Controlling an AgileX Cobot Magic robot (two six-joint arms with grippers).
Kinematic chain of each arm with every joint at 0, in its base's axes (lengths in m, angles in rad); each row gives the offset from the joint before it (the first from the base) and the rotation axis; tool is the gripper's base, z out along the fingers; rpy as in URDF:
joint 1: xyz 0 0 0.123 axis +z
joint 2: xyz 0 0 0 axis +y
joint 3: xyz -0.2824 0 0.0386 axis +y
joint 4: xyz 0.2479 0 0.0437 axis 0.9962 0 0.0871
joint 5: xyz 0 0 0 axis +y
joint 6: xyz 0.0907 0 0.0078 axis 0.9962 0 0.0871
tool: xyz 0 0 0 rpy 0 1.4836 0
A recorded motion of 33 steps. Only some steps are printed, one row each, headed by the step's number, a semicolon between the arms.
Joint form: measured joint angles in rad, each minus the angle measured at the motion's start. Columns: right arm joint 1, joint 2, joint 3, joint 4, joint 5, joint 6; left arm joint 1, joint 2, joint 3, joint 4, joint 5, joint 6.
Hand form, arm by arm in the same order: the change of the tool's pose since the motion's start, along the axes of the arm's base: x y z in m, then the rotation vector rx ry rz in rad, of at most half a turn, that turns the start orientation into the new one. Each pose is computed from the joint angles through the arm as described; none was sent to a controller.
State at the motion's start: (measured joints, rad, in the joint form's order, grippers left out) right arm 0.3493 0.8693 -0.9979 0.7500 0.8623 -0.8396; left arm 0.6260 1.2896 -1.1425 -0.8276 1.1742 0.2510
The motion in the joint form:
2: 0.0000 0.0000 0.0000 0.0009 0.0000 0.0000; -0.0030 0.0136 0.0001 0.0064 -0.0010 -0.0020
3: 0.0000 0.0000 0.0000 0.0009 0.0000 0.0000; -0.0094 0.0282 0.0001 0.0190 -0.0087 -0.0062
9: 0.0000 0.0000 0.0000 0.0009 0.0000 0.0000; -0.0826 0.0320 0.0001 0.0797 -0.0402 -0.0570
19: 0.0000 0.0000 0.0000 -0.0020 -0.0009 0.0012; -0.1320 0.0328 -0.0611 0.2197 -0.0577 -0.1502
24: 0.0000 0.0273 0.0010 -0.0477 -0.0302 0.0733; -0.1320 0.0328 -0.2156 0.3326 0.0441 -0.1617
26: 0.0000 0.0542 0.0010 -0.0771 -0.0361 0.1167; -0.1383 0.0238 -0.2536 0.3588 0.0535 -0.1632
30: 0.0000 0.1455 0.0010 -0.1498 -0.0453 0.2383; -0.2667 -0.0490 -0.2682 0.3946 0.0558 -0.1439
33: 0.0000 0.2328 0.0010 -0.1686 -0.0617 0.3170; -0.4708 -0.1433 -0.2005 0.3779 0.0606 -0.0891
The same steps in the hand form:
2: 0.0000 0.0000 0.0000 0.0008 0.0003 0.0002; 0.0026 0.0015 -0.0037 -0.0037 0.0150 -0.0014
3: 0.0000 0.0000 0.0000 0.0008 0.0003 0.0002; 0.0058 0.0029 -0.0080 -0.0014 0.0316 -0.0004
9: 0.0000 0.0000 0.0000 0.0008 0.0003 0.0002; 0.0126 -0.0093 -0.0118 0.0287 0.0678 -0.0218
19: 0.0001 -0.0001 0.0000 -0.0008 -0.0004 -0.0015; 0.0162 -0.0109 -0.0013 0.1287 0.1024 0.0020
24: 0.0104 -0.0001 -0.0051 -0.0022 0.0441 -0.0597; 0.0110 -0.0067 0.0349 0.2570 0.0974 -0.0307
26: 0.0184 0.0010 -0.0105 -0.0128 0.0856 -0.0879; 0.0084 -0.0078 0.0466 0.2982 0.0761 -0.0315
30: 0.0429 0.0054 -0.0299 -0.0445 0.2198 -0.1637; -0.0034 -0.0441 0.0670 0.3832 -0.0092 -0.1540
33: 0.0642 0.0114 -0.0480 -0.0490 0.3325 -0.2169; -0.0251 -0.0970 0.0685 0.4097 -0.0943 -0.3945

